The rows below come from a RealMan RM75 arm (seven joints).
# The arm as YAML. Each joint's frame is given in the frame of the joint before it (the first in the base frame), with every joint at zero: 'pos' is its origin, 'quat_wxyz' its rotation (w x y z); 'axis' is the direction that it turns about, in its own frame. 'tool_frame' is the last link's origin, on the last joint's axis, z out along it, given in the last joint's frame.
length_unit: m
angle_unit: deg
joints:
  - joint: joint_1
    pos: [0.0, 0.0, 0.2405]
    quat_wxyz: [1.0, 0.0, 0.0, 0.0]
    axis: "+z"
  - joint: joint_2
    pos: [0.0, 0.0, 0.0]
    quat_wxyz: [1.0, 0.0, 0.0, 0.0]
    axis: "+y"
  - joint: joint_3
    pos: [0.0, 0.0, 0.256]
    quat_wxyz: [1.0, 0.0, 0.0, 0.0]
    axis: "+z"
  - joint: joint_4
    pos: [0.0, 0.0, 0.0]
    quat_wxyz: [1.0, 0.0, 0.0, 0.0]
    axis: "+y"
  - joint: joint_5
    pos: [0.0, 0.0, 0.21]
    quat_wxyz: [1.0, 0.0, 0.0, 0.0]
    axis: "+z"
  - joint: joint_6
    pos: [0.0, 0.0, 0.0]
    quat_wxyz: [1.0, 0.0, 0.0, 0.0]
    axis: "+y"
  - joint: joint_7
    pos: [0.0, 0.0, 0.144]
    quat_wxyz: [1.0, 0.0, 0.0, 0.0]
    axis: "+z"
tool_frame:
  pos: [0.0, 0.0, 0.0]
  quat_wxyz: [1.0, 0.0, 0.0, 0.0]
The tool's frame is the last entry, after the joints.
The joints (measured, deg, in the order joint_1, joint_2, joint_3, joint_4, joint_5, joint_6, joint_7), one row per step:
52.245 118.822 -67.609 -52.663 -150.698 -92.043 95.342
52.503 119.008 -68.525 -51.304 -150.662 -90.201 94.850
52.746 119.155 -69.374 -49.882 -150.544 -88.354 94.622
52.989 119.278 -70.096 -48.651 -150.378 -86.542 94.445
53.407 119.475 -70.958 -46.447 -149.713 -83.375 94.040
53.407 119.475 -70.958 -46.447 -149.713 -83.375 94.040
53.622 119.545 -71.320 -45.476 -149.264 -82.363 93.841
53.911 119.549 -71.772 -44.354 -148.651 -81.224 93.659
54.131 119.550 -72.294 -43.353 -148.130 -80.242 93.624
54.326 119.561 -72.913 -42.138 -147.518 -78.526 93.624
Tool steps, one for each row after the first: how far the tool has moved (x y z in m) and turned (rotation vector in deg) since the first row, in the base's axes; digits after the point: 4 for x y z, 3 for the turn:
0.0013 0.0012 -0.0059 0.015 -0.363 0.820
0.0030 0.0024 -0.0114 0.173 -0.645 1.304
0.0041 0.0039 -0.0162 0.519 -0.802 1.819
0.0056 0.0067 -0.0242 1.261 -0.492 2.502
0.0056 0.0067 -0.0242 1.261 -0.492 2.502
0.0060 0.0070 -0.0276 1.260 -0.277 2.645
0.0062 0.0076 -0.0311 1.301 -0.021 2.784
0.0069 0.0077 -0.0343 1.316 0.086 2.792
0.0081 0.0090 -0.0381 1.839 0.275 2.893

